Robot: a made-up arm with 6 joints.
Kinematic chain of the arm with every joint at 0, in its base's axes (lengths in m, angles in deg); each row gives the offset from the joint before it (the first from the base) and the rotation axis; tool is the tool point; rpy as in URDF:
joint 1: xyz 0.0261 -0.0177 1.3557 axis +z
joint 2: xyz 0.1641 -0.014 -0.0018 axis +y
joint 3: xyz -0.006 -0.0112 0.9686 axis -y
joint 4: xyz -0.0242 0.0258 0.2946 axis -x
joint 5: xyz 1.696 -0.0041 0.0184 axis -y
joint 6: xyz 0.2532 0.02 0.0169 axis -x
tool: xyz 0.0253 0.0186 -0.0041 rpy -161.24 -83 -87.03
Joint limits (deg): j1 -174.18..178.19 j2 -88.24..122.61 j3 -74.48..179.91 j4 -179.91..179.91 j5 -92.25..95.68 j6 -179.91..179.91
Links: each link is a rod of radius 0.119 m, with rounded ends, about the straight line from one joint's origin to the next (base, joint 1, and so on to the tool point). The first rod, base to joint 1, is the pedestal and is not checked.
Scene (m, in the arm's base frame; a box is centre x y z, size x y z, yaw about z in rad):
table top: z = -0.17
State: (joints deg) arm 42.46 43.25 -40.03 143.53 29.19 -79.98
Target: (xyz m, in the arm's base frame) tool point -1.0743 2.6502 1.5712
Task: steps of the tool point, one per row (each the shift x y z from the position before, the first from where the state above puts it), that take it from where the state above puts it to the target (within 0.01 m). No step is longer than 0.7 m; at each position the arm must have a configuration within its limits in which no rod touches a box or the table.
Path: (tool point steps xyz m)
1: 0.0500 0.4612 0.0749
2: -0.1213 0.4784 0.1484
3: -0.2933 0.4287 0.2151
4: -0.4384 0.3165 0.2727
5: -0.5358 0.1548 0.3176
6: -0.5681 -0.0338 0.3486

